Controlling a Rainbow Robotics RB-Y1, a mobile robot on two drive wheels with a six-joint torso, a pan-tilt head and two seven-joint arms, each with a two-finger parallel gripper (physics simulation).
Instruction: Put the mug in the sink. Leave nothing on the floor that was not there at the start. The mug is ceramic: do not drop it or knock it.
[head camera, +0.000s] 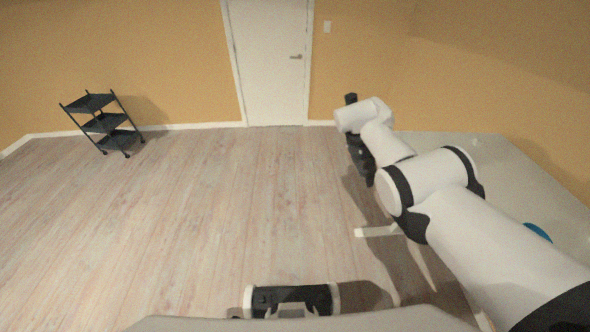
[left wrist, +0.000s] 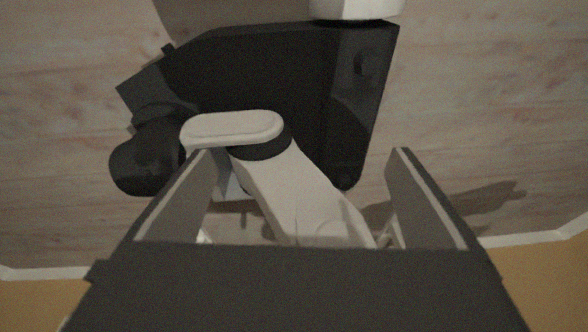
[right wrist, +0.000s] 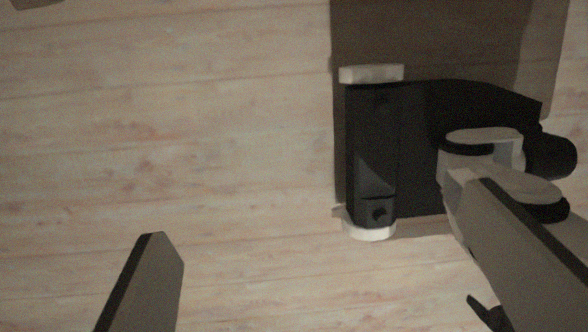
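Seen in the pictures: left gripper, fingertip midpoint: (left wrist: 298, 160) (right wrist: 487, 292); right gripper, fingertip midpoint: (head camera: 363, 174) (right wrist: 316, 224); robot's base, link origin: (head camera: 291, 301).
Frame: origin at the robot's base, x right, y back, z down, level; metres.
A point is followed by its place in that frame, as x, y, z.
The blue mug (head camera: 538, 232) @(0.760, 0.000, -1.018) shows as a small blue part at the right of the head view, on the pale table (head camera: 515, 175) @(1.036, -0.280, -0.950). My right arm hides the rest of it. The sink does not show in these views. My right gripper (right wrist: 316, 224) @(0.273, -0.292, -0.977) is open and empty, with floor and the robot's dark base below it in the right wrist view. In the head view the right arm reaches across the near-left side of the table, apart from the mug. My left gripper (left wrist: 298, 160) @(-0.222, 0.157, -0.547) is open, with nothing held between its fingers; the base and a white arm part show beyond them.
A dark three-tier cart (head camera: 90, 103) @(-2.345, -1.740, -0.663) stands by the wall at the left. A white door (head camera: 270, 65) @(-0.184, -2.060, -0.829) is at the back. A white table foot (head camera: 375, 231) sticks out over the floor below the right arm. A small white item (head camera: 475, 142) @(0.969, -0.497, -0.965) lies near the table's back edge.
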